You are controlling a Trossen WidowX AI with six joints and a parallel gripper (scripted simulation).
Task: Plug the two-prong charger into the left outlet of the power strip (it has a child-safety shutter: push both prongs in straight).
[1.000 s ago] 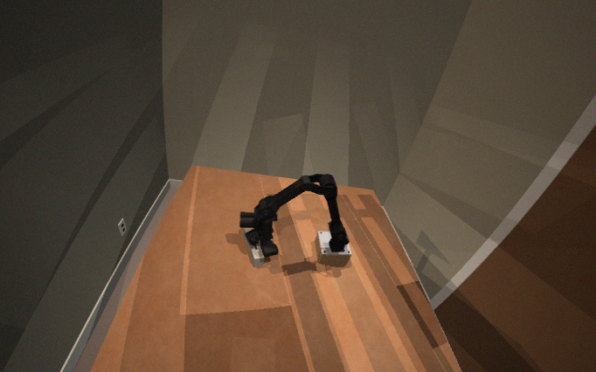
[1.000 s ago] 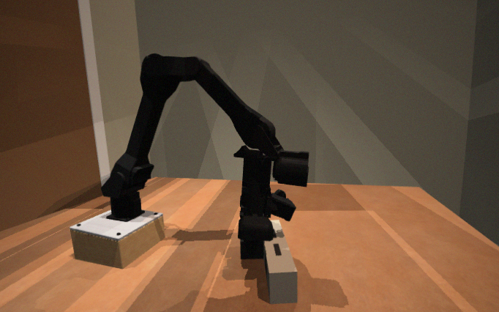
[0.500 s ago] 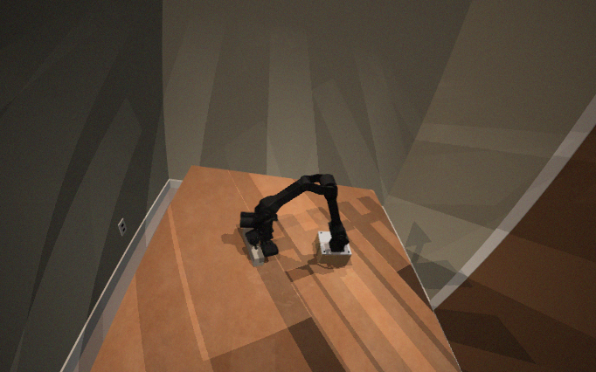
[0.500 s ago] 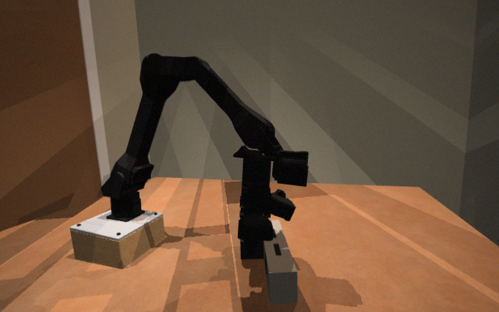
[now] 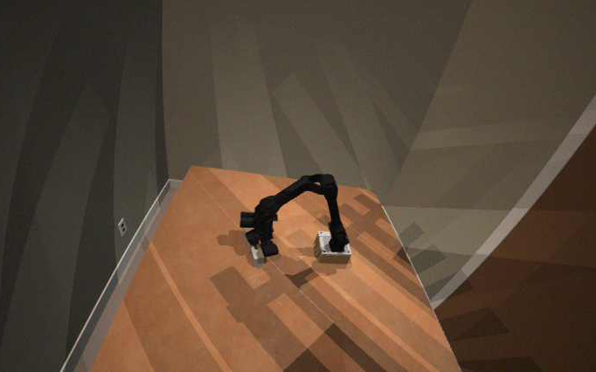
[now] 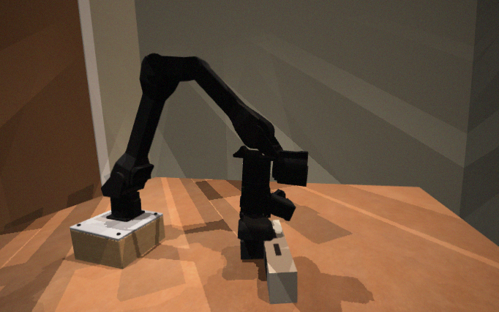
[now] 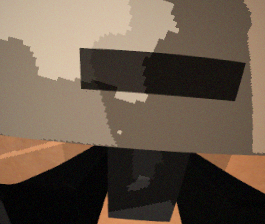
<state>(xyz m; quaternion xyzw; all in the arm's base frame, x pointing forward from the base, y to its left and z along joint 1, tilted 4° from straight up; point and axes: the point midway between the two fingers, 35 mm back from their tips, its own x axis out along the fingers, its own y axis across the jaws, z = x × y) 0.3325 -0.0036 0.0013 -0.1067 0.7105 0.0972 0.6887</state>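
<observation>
My gripper tip is 2 cm short of the black two-prong charger and 1 cm below it.
</observation>
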